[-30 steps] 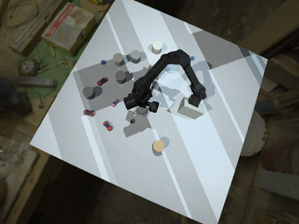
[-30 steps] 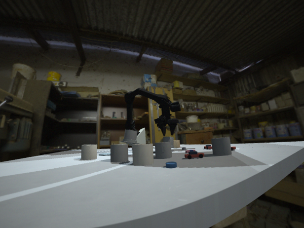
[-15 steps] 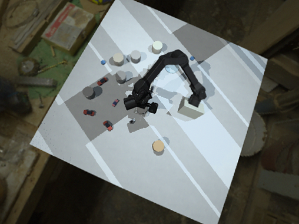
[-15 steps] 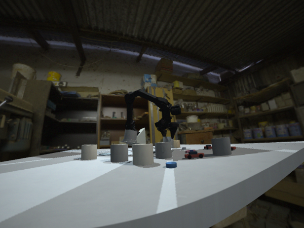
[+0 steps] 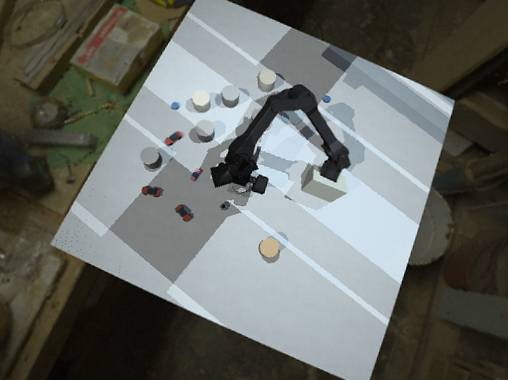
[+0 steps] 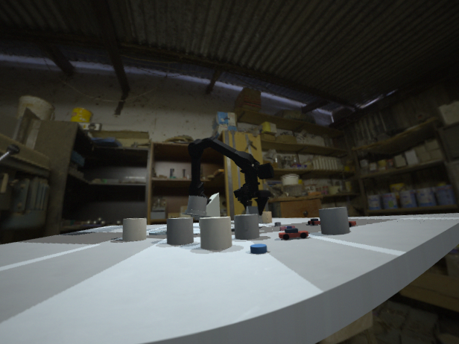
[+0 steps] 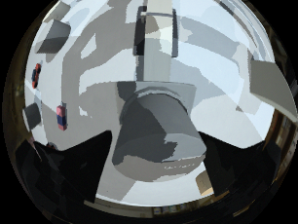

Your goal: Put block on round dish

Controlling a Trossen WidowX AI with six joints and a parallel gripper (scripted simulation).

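The teal block is 1 cm below my gripper tip. The rest, counted from my gripper tip: balance beam: 2 cm ahead, 13 cm to the right, 2 cm below; small balance: 3 cm ahead, 13 cm to the right, 3 cm below; pale dish: 5 cm behind, 39 cm to the right, 5 cm below.
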